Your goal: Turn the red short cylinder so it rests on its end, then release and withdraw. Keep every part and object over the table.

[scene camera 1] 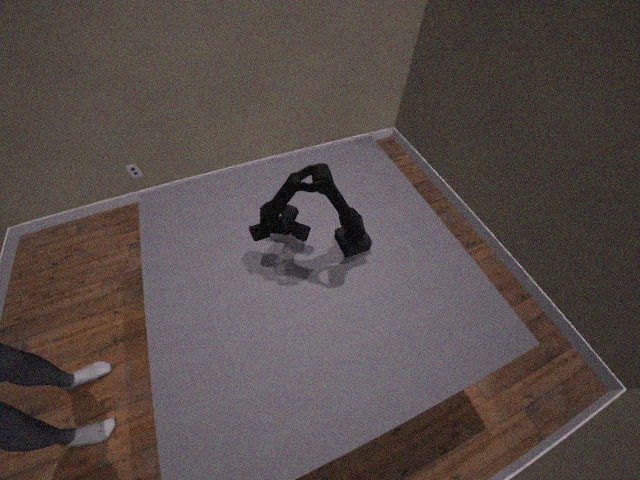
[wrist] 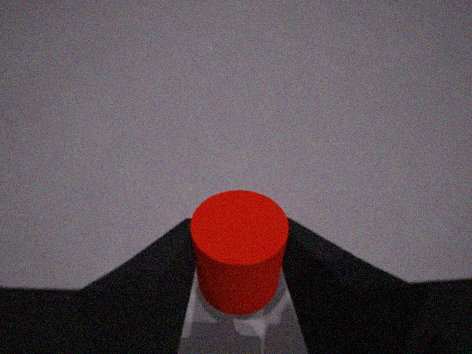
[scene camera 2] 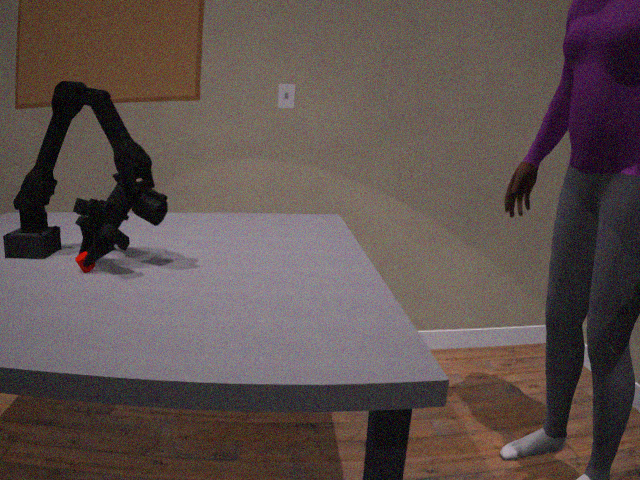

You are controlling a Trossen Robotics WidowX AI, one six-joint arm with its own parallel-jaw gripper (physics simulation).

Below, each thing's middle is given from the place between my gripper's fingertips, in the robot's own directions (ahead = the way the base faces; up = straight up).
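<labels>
There's the red short cylinder [wrist: 239, 237], and my gripper is 1 cm short of it and 1 cm to the right of it.
</labels>
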